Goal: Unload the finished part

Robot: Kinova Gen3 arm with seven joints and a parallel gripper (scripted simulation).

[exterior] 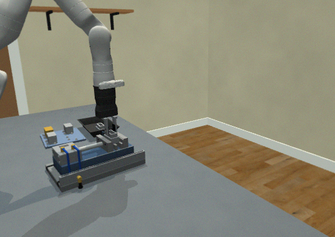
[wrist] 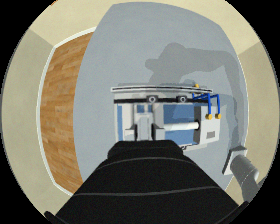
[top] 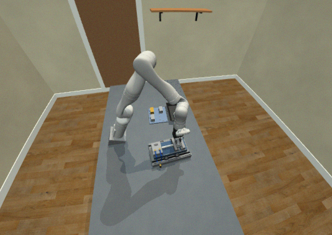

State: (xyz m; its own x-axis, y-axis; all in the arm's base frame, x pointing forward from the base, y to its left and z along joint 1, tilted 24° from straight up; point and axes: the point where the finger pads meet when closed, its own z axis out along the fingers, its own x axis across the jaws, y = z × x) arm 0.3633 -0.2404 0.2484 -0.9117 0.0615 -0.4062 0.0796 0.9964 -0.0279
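Now: hand 90 mm to the left of the rail, 90 mm above it and 80 mm past it. The rest, counted from my hand: light blue fixture plate (380 mm to the left, 120 mm below, 40 mm behind).
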